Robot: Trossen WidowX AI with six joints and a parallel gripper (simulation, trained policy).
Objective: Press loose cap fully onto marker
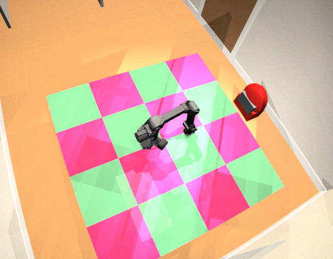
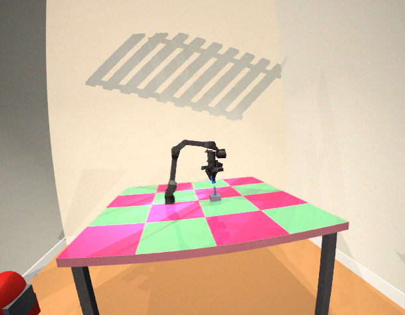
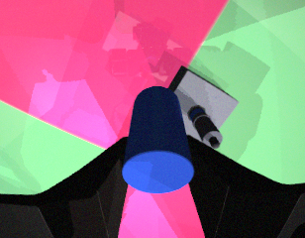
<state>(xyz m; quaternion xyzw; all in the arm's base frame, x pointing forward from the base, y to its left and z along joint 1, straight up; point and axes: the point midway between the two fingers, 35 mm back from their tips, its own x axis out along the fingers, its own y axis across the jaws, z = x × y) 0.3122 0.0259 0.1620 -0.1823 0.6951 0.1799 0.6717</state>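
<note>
Now: the grey holder block 11 cm below my gripper tip and 5 cm to the right of it. Also, from my gripper tip: blue cap 1 cm ahead, 1 cm above.
</note>
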